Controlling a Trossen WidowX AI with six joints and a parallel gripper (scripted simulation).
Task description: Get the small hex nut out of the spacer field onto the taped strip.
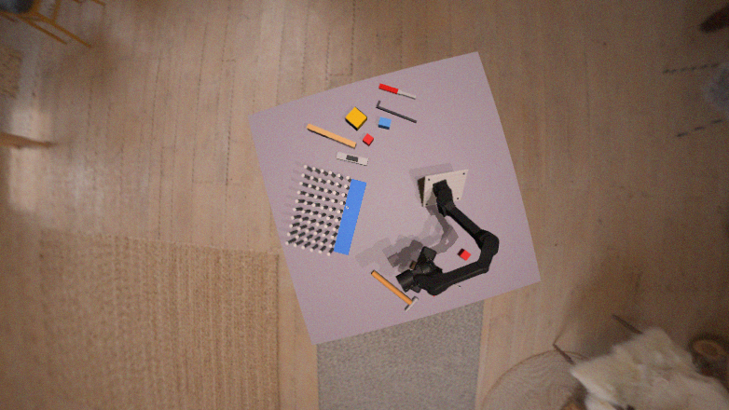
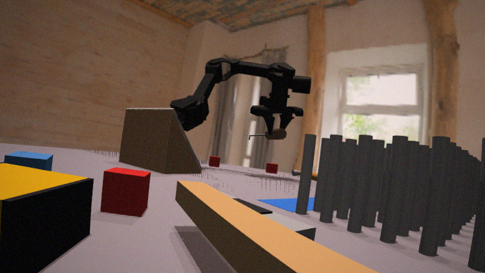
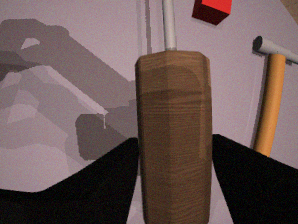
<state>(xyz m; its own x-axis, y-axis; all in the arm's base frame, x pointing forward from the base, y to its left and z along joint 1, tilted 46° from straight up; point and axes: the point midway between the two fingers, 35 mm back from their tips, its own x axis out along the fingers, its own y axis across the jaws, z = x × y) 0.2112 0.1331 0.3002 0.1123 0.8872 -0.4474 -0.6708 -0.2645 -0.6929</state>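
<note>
The wooden-handled file is 8 cm to the left of my gripper tip and 7 cm behind it. The rest, counted from my gripper tip: blue taped strip 33 cm to the right, 23 cm ahead, 15 cm below; then hex nut 38 cm to the right, 23 cm ahead, 14 cm below; then grey bar 60 cm to the right, 13 cm below, 11 cm ahead.
</note>
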